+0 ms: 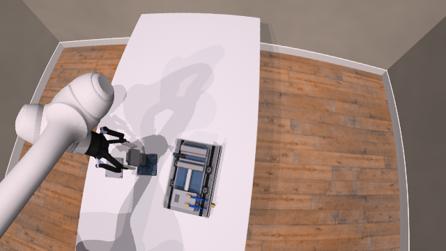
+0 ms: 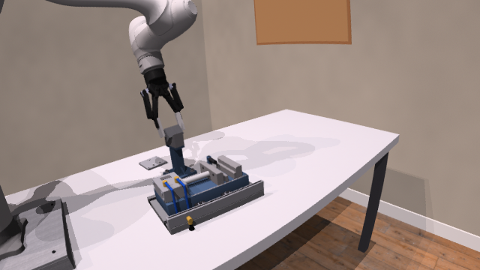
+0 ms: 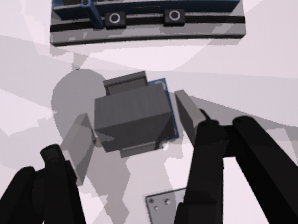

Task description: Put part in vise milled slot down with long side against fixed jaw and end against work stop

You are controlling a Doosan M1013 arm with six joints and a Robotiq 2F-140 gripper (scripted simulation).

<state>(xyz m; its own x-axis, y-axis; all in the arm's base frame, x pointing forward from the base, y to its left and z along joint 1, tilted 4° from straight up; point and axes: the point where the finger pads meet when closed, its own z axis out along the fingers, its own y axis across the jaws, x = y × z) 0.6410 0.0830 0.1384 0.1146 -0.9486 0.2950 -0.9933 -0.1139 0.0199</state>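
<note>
Now: hand 30 mm above the part. From my hand the other things lie so: blue post: 120 mm below, 10 mm to the right; then infeed plate: 180 mm below, 150 mm to the left, 40 mm behind; then cylinder rod: 210 mm to the right, 100 mm below, 40 mm behind.
</note>
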